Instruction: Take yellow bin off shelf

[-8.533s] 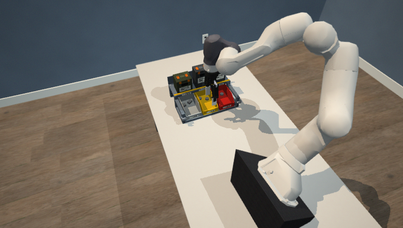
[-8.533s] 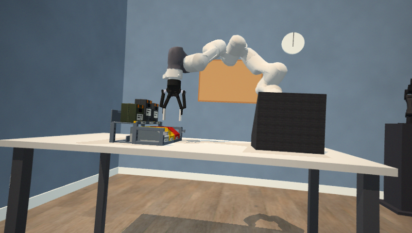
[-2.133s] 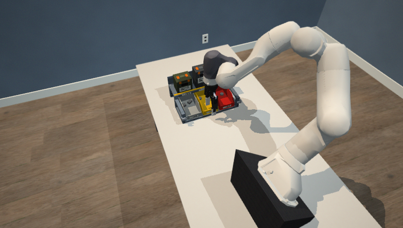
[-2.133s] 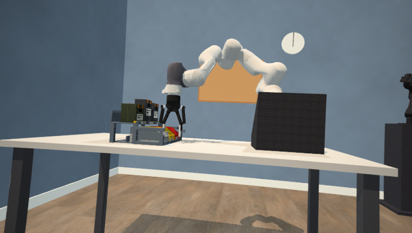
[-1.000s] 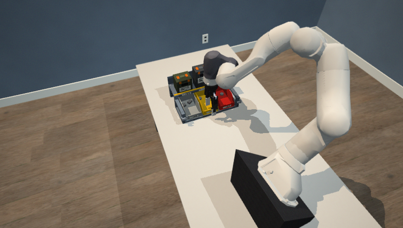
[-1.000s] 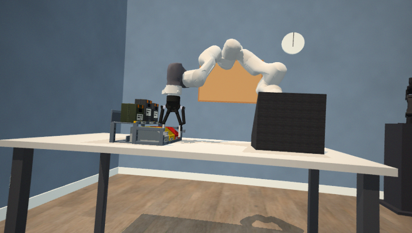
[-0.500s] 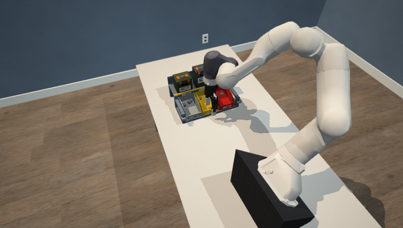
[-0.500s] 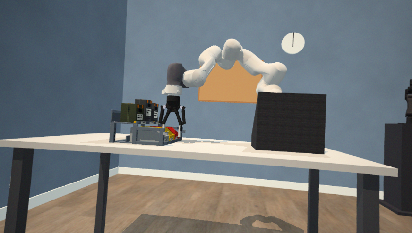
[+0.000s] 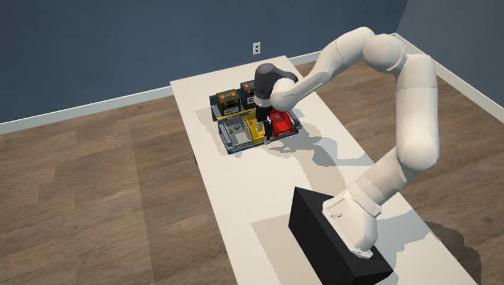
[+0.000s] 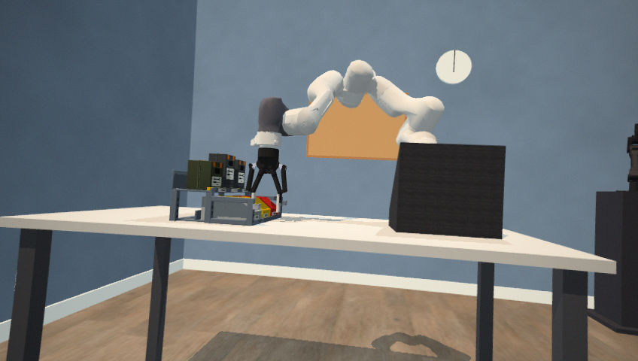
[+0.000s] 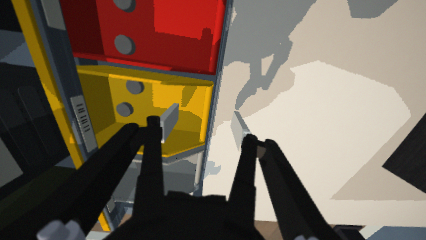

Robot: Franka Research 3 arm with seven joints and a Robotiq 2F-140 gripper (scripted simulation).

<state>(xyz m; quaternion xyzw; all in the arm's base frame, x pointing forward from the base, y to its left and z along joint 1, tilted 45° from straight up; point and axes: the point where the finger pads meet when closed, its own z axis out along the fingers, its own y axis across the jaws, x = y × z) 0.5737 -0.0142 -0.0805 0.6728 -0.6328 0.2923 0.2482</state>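
Now: the yellow open bin 8 cm ahead of my hand and 2 cm below it. Round my hand: grey bin 11 cm to the left, 8 cm ahead, 2 cm below; then red bin 11 cm to the right, 8 cm ahead, 2 cm below.
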